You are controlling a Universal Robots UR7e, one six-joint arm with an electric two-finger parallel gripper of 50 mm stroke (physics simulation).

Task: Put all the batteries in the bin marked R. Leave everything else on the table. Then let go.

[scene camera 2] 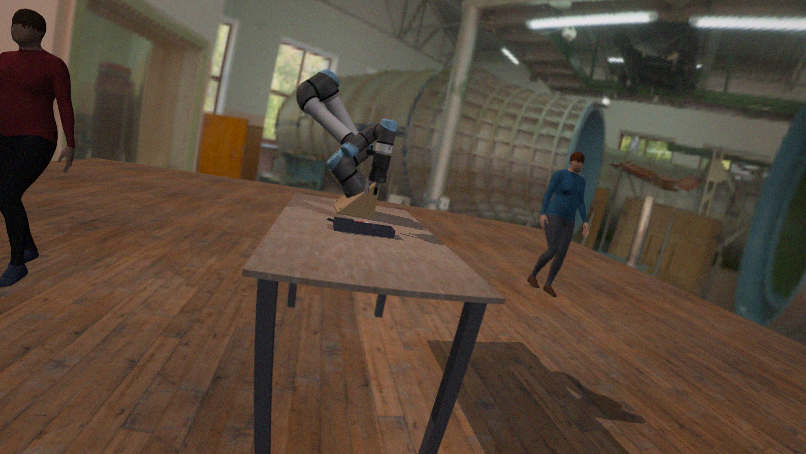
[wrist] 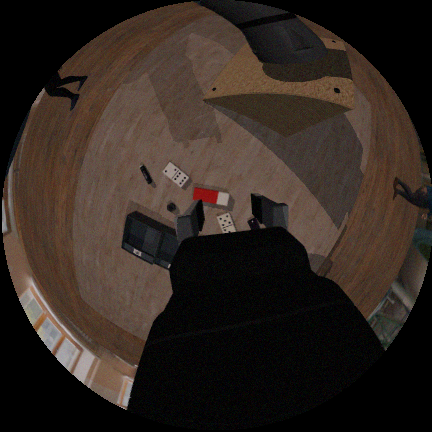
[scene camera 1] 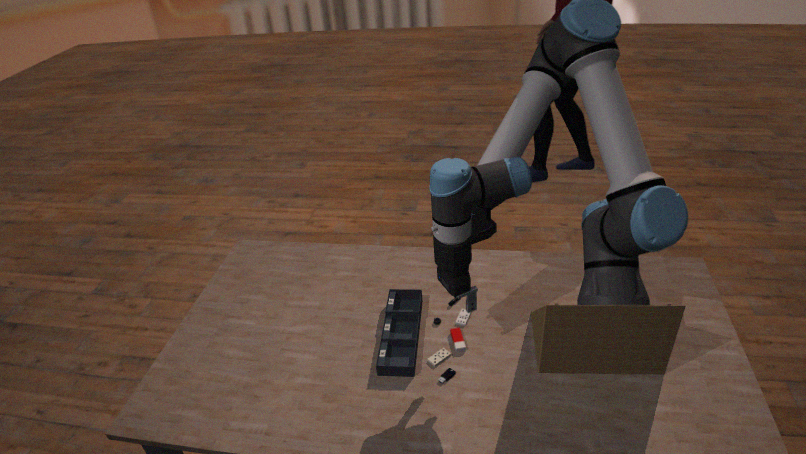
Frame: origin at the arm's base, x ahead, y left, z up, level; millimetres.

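Seen in the pictures: gripper, fingertip midpoint: (scene camera 2: 370, 194) (wrist: 227, 206) (scene camera 1: 464, 302); arm's base, origin of the base link: (scene camera 2: 357, 189) (wrist: 290, 48) (scene camera 1: 613, 308).
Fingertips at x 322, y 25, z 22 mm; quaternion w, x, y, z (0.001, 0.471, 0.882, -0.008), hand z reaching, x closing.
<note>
Offsets run from my fingertips to a thing's top centre.
A thin dark cylinder @(34 mm ahead, 160 mm right, 131 mm down) (scene camera 1: 452, 302) (wrist: 146, 174), which looks like a battery, lies on the table beyond the white domino. A small round black thing @(73 mm ahead, 79 mm right, 133 mm down) (scene camera 1: 437, 320) (wrist: 172, 206) sits near the bin tray; whether it is a battery is unclear. The dark tray @(154 mm ahead, 27 mm right, 102 mm down) (scene camera 1: 395, 371) (scene camera 2: 363, 227) (wrist: 147, 259) has three compartments with small white labels, too small to read; no object shows inside them in scene camera 1. My gripper (scene camera 1: 463, 300) (scene camera 2: 371, 188) (wrist: 227, 206) is open and empty, pointing down above the table, right of the tray's far end in scene camera 1.
Two dominoes @(9 mm ahead, 98 mm right, 134 mm down) (scene camera 1: 462, 317) @(56 mm ahead, 37 mm left, 134 mm down) (scene camera 1: 438, 357) (wrist: 176, 174) (wrist: 226, 222), a red and white block @(17 mm ahead, 18 mm right, 128 mm down) (scene camera 1: 457, 338) (wrist: 206, 195) and a black stick with a light end @(35 mm ahead, 91 mm left, 134 mm down) (scene camera 1: 447, 375) (wrist: 254, 223) lie beside the tray. A tan wedge-shaped box (scene camera 1: 609, 341) (wrist: 285, 112) stands before the arm's base. People stand beyond the table.
</note>
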